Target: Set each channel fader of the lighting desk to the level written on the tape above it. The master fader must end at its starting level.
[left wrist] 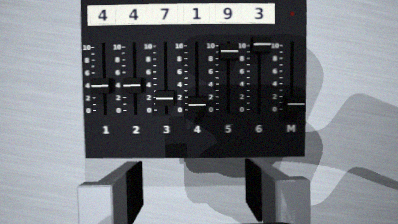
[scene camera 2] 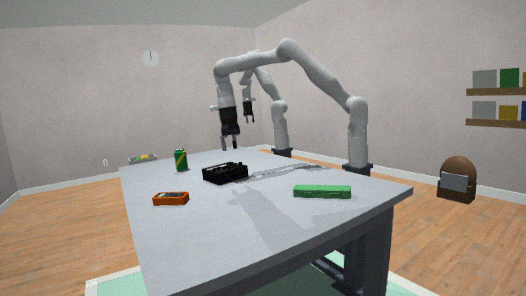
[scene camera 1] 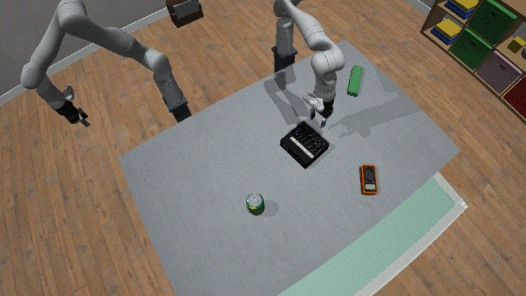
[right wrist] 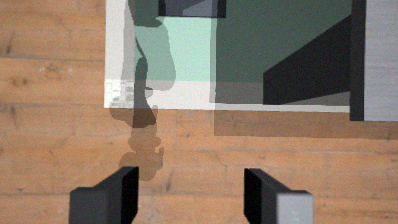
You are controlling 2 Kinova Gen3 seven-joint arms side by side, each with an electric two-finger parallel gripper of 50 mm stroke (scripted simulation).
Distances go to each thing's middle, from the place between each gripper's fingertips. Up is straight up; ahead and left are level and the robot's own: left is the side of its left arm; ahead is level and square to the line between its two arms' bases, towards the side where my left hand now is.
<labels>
Right now the green block [scene camera 2: 306,191] is 40 cm to the left of my left hand, 17 cm behind it and 15 cm below it.
The green block lies 39 cm ahead of my right hand, 130 cm to the left of it and 17 cm below it.
</labels>
